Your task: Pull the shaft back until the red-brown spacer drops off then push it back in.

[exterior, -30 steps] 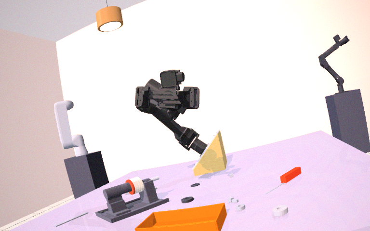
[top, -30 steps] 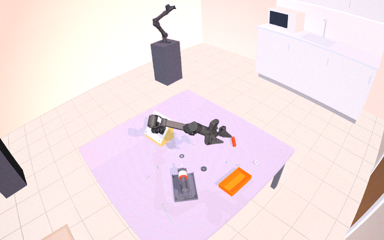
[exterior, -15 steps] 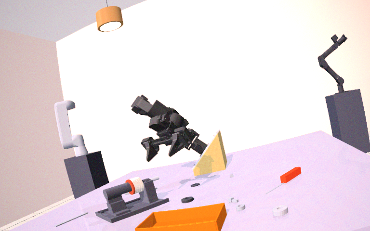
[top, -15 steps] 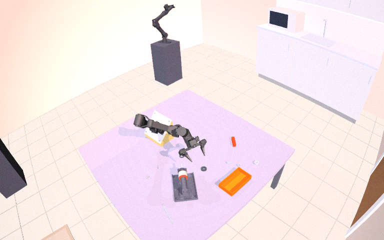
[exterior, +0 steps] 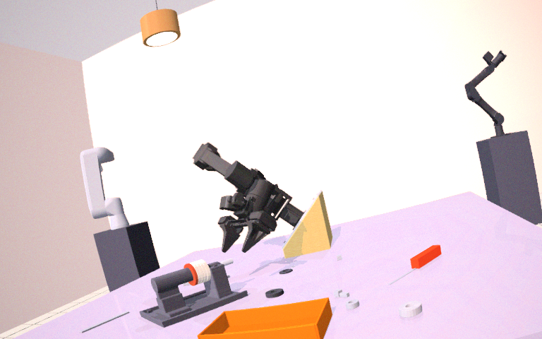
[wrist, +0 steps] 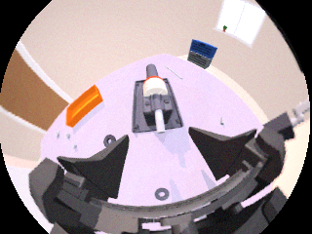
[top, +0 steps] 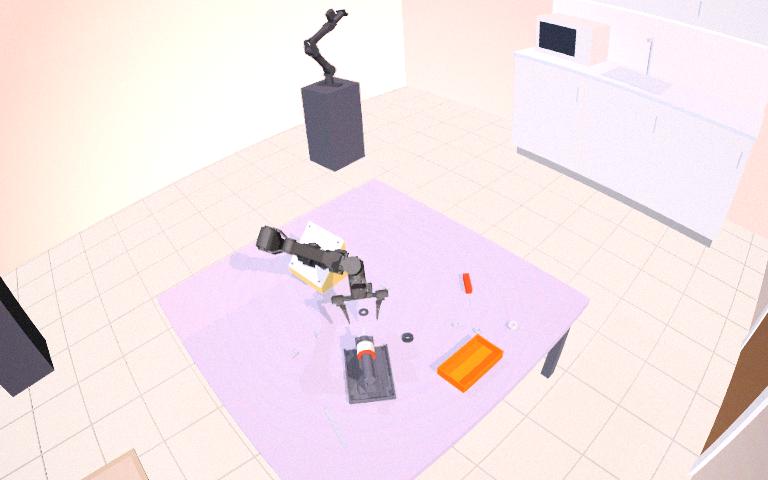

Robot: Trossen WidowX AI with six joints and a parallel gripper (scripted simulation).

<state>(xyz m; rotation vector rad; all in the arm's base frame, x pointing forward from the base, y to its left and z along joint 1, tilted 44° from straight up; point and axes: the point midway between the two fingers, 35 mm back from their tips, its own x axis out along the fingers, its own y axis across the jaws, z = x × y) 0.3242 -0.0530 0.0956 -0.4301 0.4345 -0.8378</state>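
My gripper tip is now 6 cm short of the pale shaft, 6 cm to the left of it and 2 cm above it. The rest, counted from my gripper tip: orange tray 34 cm ahead, 15 cm to the left, 9 cm below; dark fixture 12 cm ahead, 10 cm to the right, 5 cm below; red-brown spacer 10 cm ahead, 8 cm to the right, 2 cm below.
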